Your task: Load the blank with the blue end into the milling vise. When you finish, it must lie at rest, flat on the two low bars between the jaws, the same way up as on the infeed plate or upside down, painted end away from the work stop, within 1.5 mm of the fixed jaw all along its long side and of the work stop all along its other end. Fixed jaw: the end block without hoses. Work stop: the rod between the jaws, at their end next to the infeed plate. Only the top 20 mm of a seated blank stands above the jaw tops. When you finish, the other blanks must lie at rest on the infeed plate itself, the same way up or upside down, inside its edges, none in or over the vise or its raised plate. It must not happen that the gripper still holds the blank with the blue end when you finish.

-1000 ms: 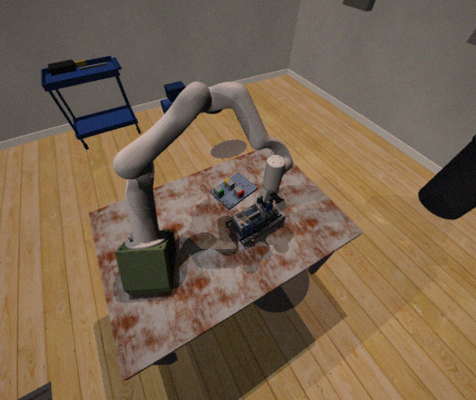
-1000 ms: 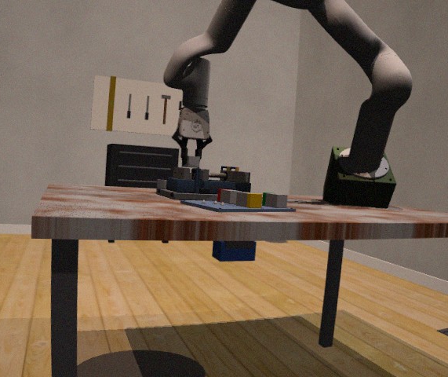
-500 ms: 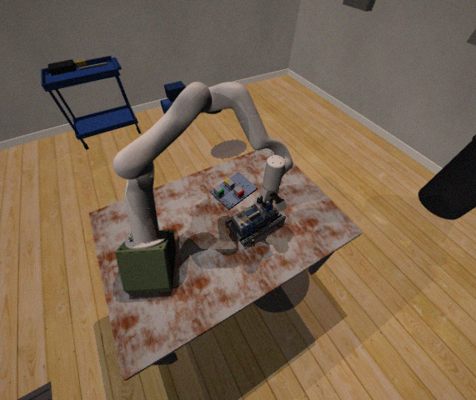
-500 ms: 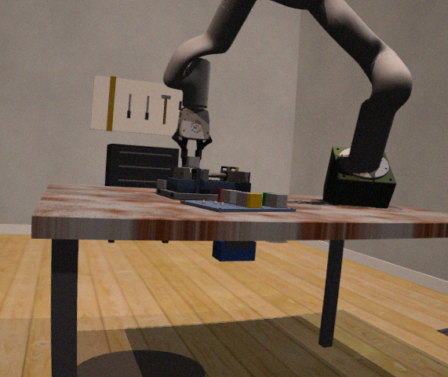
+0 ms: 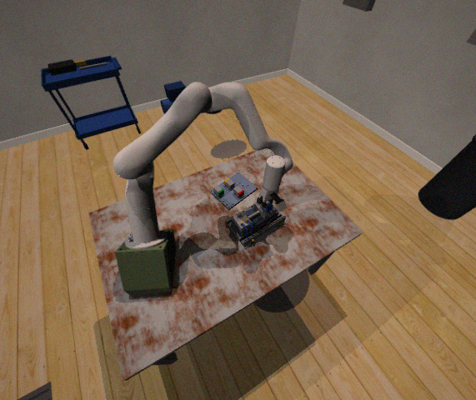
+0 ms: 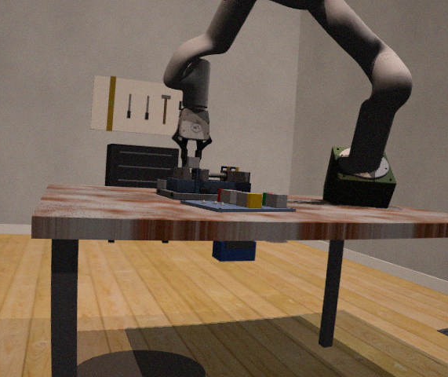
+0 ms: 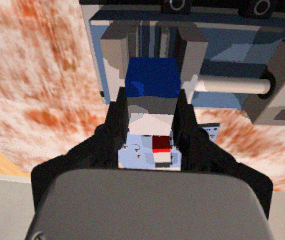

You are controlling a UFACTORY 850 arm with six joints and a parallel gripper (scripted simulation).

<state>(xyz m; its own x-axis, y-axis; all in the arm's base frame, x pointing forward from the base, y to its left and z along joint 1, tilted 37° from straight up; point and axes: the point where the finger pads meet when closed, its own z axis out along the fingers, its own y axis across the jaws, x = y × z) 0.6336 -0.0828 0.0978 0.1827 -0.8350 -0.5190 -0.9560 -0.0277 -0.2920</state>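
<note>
Now: the blue-ended blank 2 cm below my hand. From my hand the other things lie so: pale rod: 8 cm behind, 1 cm to the right, 6 cm below; then milling vise: 7 cm behind, 1 cm to the right, 10 cm below; then red-ended blank: 8 cm behind, 21 cm to the left, 11 cm below.
</note>
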